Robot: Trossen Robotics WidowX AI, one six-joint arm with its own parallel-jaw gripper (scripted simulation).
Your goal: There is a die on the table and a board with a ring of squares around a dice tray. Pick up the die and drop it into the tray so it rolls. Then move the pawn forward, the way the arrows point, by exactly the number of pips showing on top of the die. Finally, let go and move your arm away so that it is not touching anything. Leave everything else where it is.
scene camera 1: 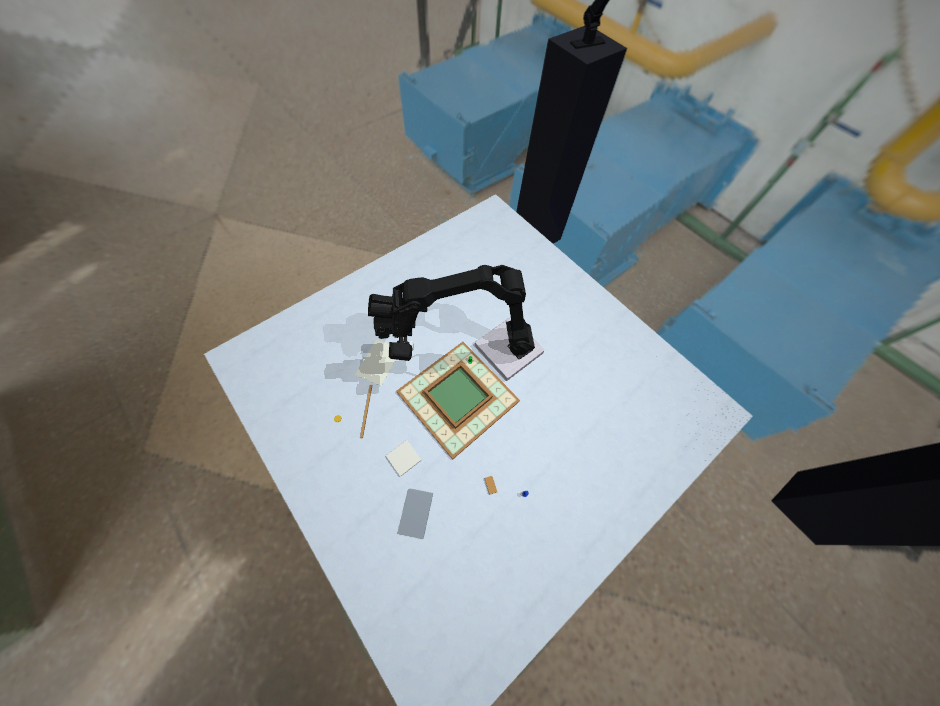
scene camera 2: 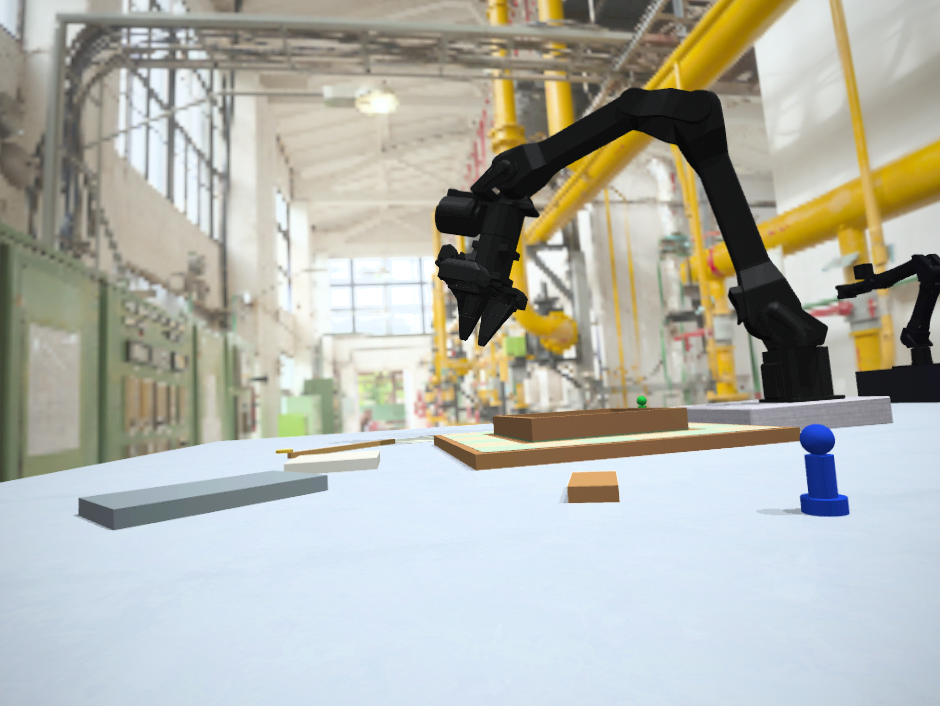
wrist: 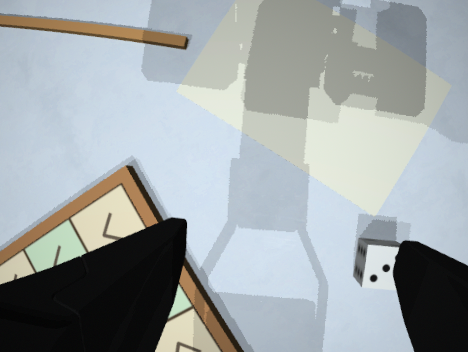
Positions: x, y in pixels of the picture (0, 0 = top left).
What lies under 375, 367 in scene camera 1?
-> A cream card.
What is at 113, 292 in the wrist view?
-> My gripper.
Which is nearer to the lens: the grey slab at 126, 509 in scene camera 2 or the orange block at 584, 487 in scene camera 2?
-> The orange block.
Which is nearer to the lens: the grey slab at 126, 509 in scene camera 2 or the cream tile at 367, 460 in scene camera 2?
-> The grey slab.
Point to a cream card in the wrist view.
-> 321, 91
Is my gripper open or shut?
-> Open.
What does my gripper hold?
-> Nothing.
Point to a blue pawn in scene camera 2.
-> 822, 499
